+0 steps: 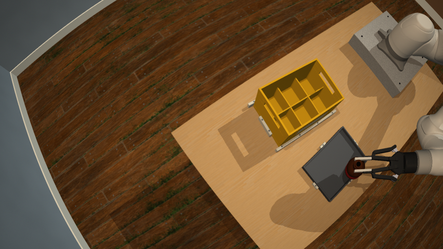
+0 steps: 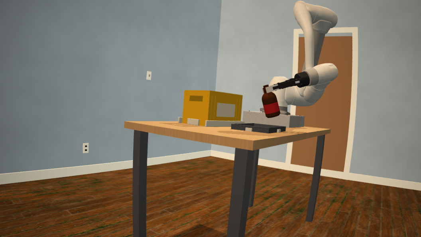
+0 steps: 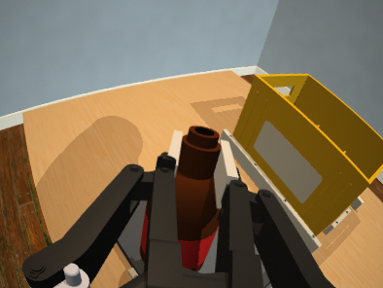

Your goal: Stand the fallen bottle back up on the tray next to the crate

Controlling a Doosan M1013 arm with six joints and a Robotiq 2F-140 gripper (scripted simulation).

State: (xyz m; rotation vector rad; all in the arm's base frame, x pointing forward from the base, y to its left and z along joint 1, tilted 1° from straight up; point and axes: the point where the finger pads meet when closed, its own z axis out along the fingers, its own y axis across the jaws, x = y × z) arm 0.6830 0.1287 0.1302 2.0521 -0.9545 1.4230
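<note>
Now: hand 6 cm above the bottle. From my hand the other things lie so: yellow crate 4 cm behind, 33 cm to the right, 12 cm below; dark grey tray 1 cm behind, 4 cm to the right, 19 cm below.
</note>
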